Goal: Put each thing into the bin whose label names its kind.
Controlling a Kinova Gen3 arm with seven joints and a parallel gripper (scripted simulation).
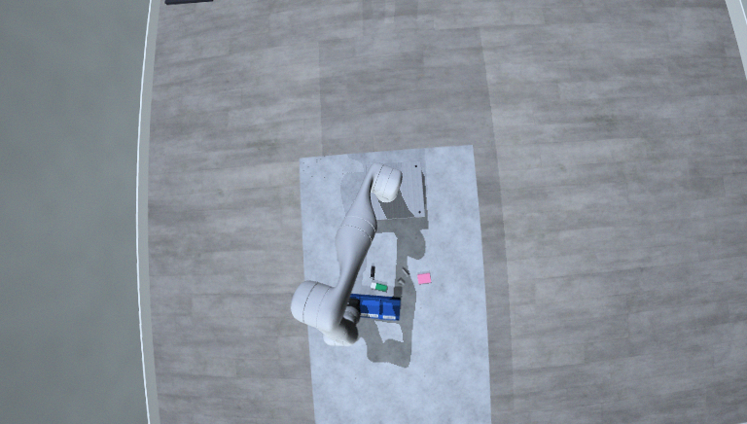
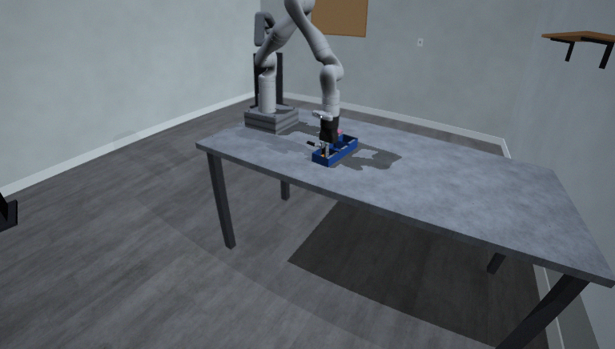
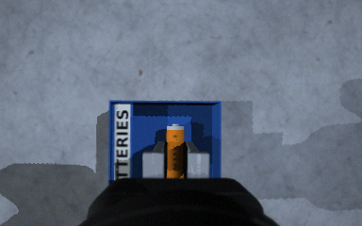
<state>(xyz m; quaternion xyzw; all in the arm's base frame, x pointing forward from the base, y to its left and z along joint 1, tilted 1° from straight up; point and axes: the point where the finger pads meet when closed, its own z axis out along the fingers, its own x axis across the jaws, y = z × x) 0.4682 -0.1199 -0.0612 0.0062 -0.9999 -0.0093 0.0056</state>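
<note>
Now: the orange battery 10 mm below my hand. Also, from my hand: grey block 100 mm behind, 210 mm to the left, 30 mm below; black battery 130 mm behind, 80 mm to the left, 30 mm below; grey rod 140 mm behind, 230 mm to the left, 30 mm below.
</note>
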